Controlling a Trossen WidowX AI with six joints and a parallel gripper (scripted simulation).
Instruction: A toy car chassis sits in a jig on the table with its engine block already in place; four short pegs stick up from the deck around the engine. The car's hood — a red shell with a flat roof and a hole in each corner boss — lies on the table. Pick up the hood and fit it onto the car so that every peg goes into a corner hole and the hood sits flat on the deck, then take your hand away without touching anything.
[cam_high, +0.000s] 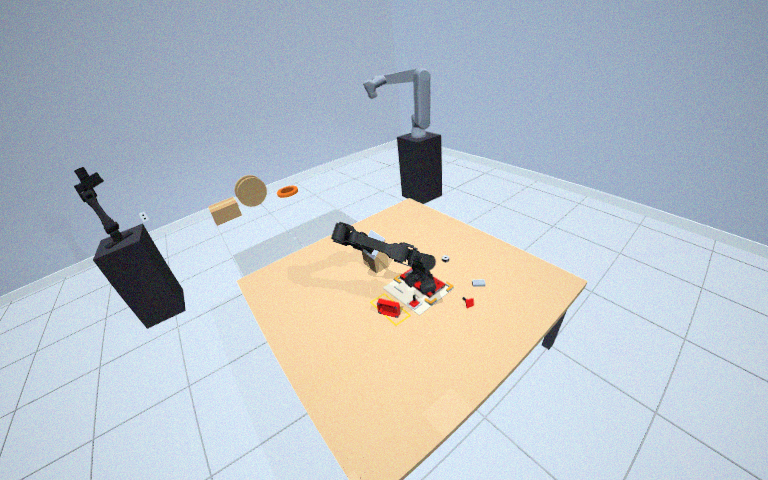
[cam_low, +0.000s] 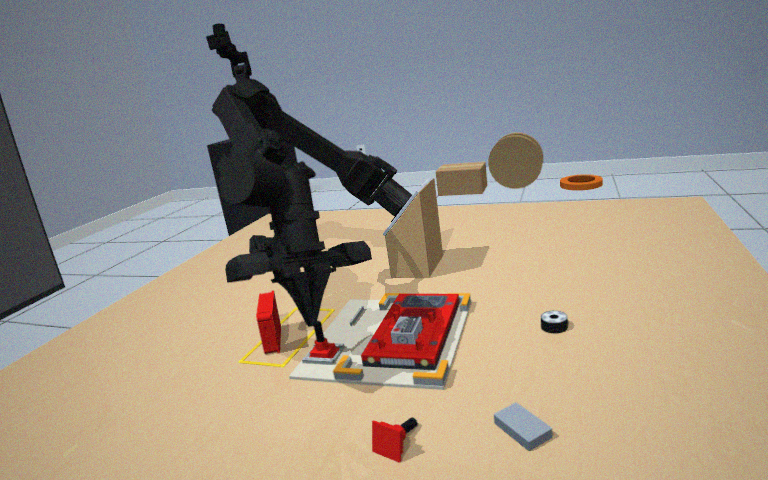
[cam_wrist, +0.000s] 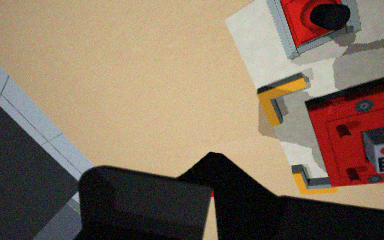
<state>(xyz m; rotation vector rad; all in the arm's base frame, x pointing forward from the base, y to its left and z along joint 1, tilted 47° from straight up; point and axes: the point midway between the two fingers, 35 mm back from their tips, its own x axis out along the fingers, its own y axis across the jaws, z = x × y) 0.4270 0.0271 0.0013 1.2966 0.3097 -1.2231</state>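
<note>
Right now the red hood is 11 cm behind my gripper tip, 16 cm to the right of it and 7 cm below it. From my gripper tip the other things lie so: grey engine block 13 cm behind, 8 cm to the left, 8 cm below; wheel 22 cm behind, 28 cm to the left, 9 cm below.
</note>
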